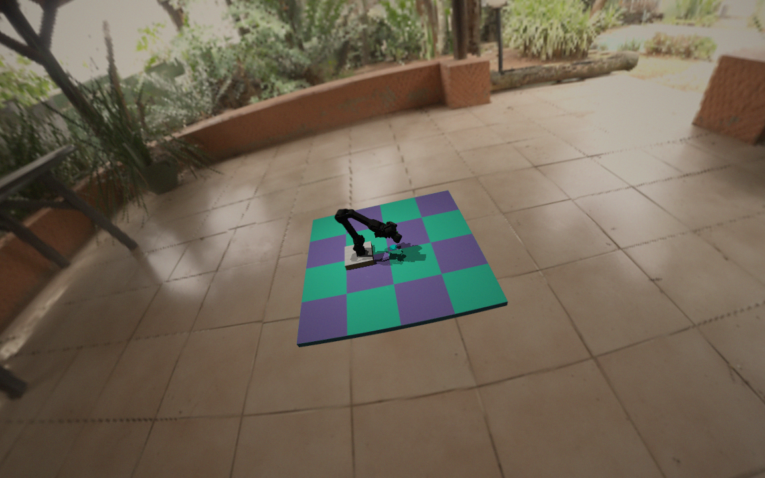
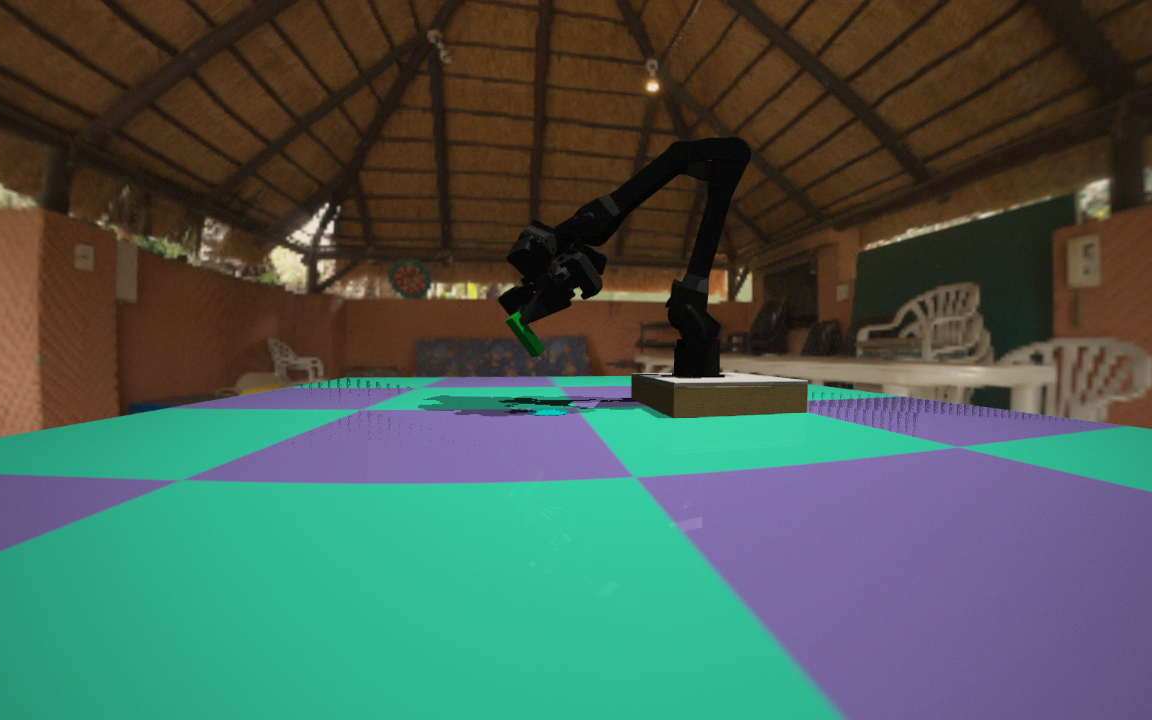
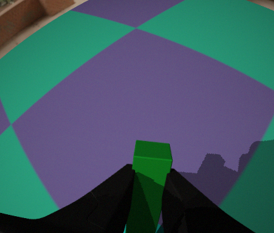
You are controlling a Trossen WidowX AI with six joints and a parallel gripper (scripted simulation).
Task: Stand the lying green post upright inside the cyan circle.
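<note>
My gripper tip is 13 cm above the cyan circle and 4 cm past it. Round my gripper tip: green post (2 cm below, 1 cm behind).
</note>
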